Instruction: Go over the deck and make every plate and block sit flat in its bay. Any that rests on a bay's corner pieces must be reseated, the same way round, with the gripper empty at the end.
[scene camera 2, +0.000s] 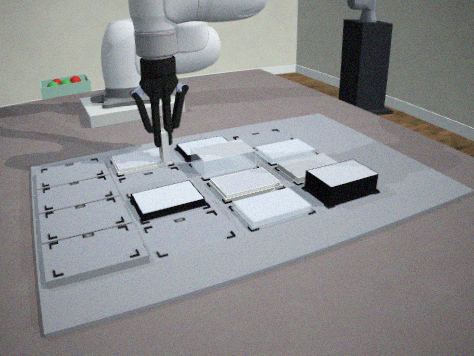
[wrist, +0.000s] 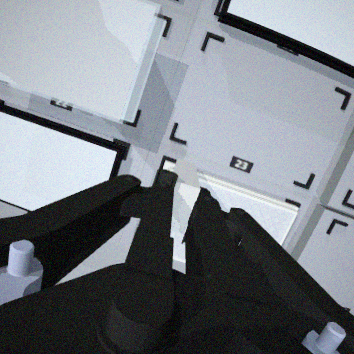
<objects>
my gripper: scene camera 2; wrist
cream plate: scene camera 2; wrist
same spot on my gripper: (scene camera 2: 162, 137) = (wrist: 197, 183)
same spot on cream plate: (wrist: 276, 216) = (scene camera 2: 125, 166)
</objects>
